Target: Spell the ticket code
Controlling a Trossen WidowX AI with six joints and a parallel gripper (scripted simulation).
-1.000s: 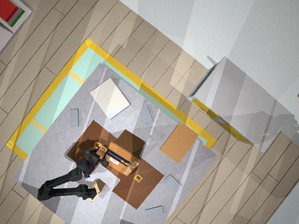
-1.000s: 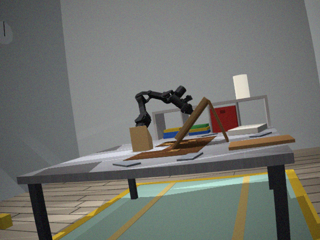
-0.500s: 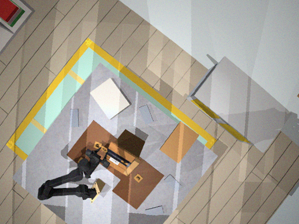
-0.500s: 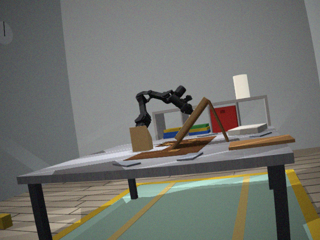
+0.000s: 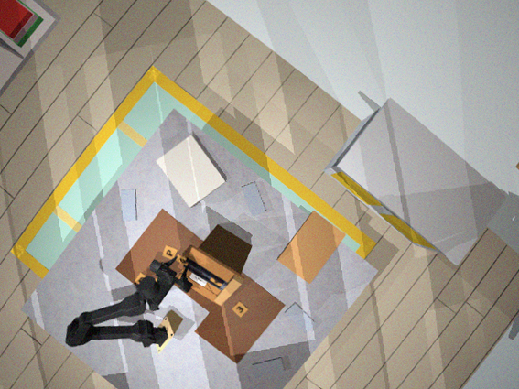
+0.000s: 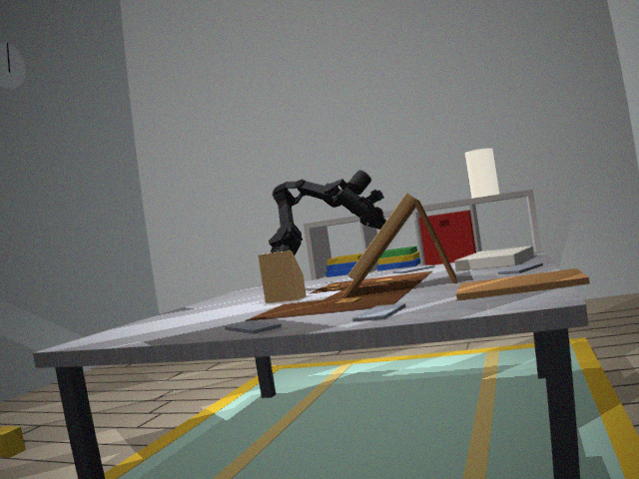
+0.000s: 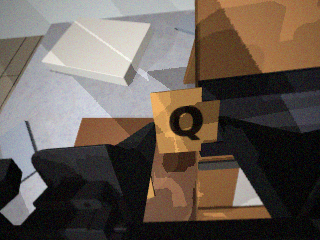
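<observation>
Right now my gripper tip is 5 cm past the white ticket, 10 cm to the left of it and 7 cm above it. The rest, counted from my gripper tip: white block (31 cm ahead, 24 cm to the left, 15 cm below); then letter tile (right at my gripper tip); then brown mat (15 cm behind, 13 cm to the right, 17 cm below).
</observation>
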